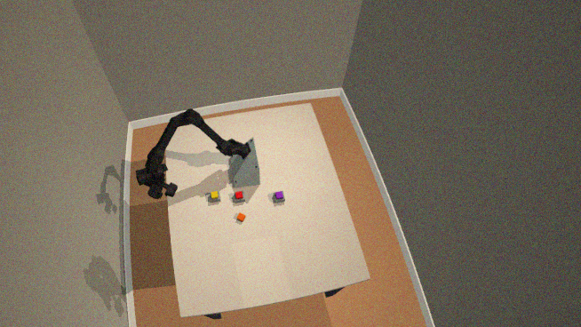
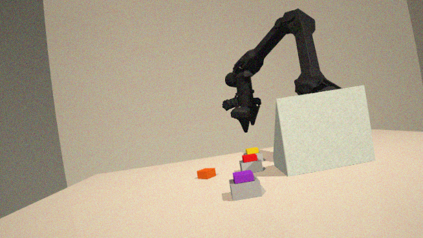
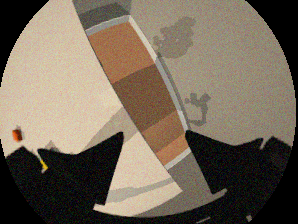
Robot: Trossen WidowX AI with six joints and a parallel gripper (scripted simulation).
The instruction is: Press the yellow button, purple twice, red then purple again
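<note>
The yellow button is 8 cm ahead of my gripper tip, 27 cm to the left of it and 5 cm below it. Also, from my gripper tip: purple button 18 cm ahead, 57 cm to the left, 5 cm below; then orange block 23 cm ahead, 36 cm to the left, 7 cm below; then red button 12 cm ahead, 39 cm to the left, 5 cm below.
</note>
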